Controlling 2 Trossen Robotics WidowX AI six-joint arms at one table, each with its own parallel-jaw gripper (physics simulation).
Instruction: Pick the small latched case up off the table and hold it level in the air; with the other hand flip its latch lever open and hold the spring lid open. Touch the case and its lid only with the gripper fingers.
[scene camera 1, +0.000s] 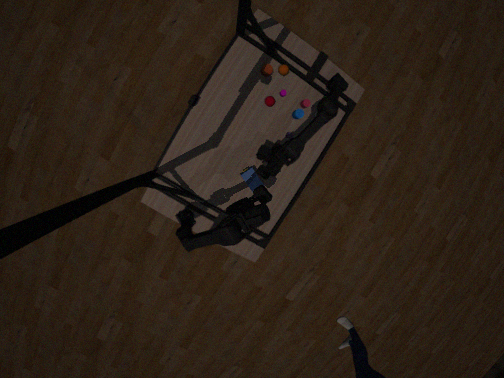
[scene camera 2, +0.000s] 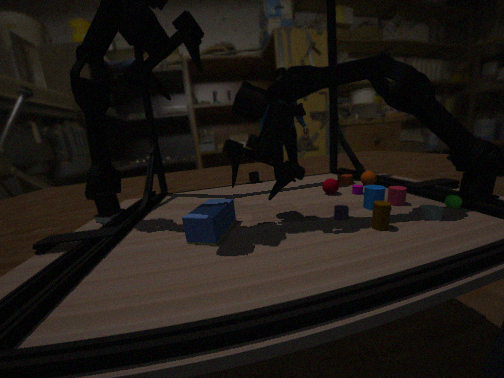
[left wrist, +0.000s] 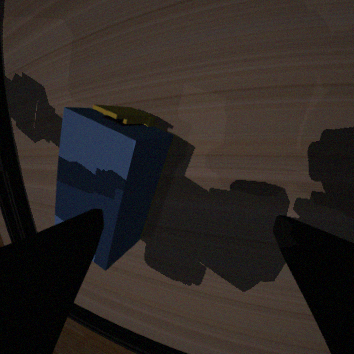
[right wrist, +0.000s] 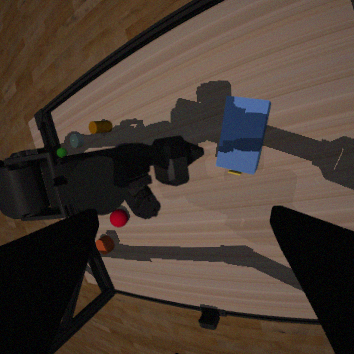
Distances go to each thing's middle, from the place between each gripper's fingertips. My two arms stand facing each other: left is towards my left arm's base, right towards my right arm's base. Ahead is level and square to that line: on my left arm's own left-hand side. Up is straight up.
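Labels:
With the blue latched case (scene camera 2: 207, 224) as my reference, I find my left gripper 30 mm short of the case, 90 mm to the left of it and 50 mm above it.
My right gripper is 300 mm above the blue latched case, 20 mm to the right of it and 20 mm short of it.

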